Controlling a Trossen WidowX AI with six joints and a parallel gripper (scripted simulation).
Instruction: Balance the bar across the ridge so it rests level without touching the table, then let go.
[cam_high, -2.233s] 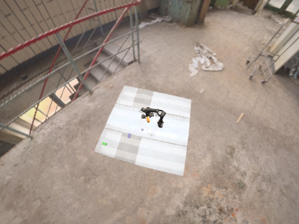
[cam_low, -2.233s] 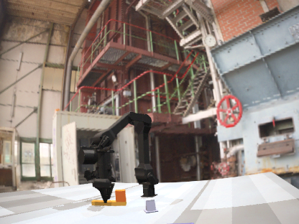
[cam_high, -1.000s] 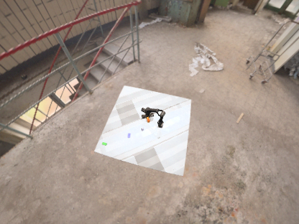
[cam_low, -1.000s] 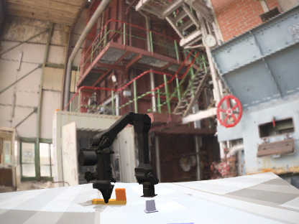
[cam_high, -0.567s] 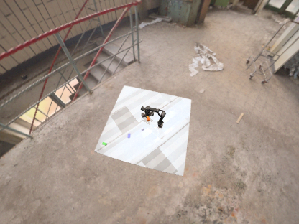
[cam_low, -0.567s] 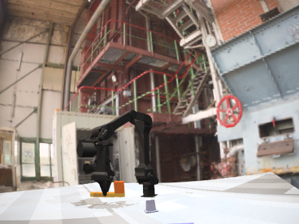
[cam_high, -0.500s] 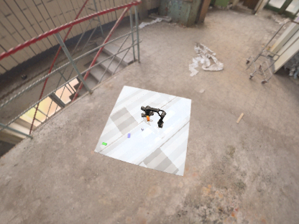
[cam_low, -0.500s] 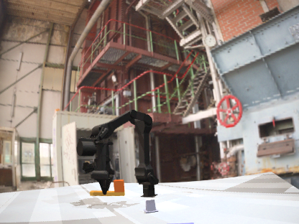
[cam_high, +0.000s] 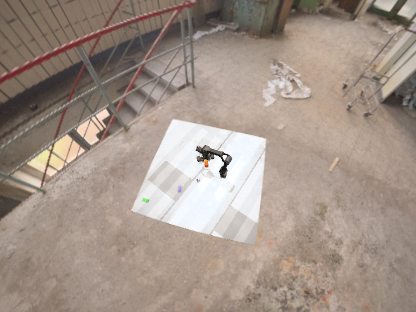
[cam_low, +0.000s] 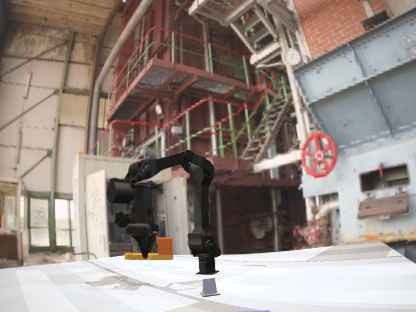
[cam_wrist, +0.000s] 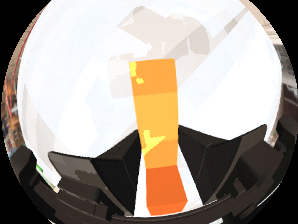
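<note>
Now: gripper tip 1 cm past the bar, 3 cm to the right of it and 2 cm below it. The rest, counted from my gripper tip: green block (51 cm ahead, 58 cm to the left, 8 cm below); then purple block (19 cm ahead, 36 cm to the left, 8 cm below).
</note>
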